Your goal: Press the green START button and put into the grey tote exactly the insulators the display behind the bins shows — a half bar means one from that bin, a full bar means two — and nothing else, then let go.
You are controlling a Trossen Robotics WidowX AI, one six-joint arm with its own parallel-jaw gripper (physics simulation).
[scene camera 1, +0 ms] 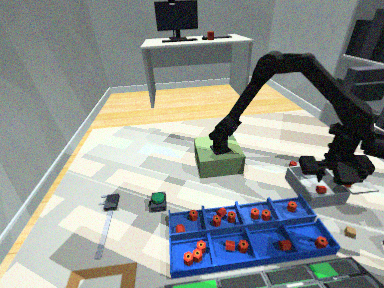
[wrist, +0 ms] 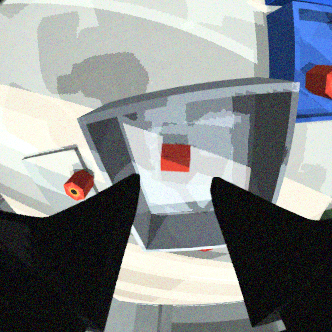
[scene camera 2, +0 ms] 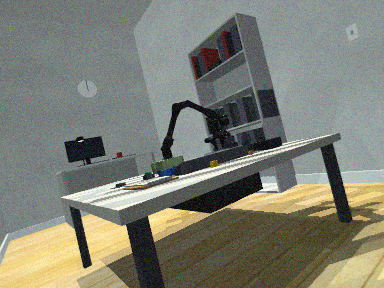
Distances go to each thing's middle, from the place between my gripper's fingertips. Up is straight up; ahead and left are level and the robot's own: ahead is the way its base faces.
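There's a display (scene camera 2: 193, 165) that's 20 cm ahead of my hand, 35 cm to the right of it and 3 cm below it. The grey tote (scene camera 1: 304, 184) is now 3 cm behind my hand, 1 cm to the right and 4 cm below.
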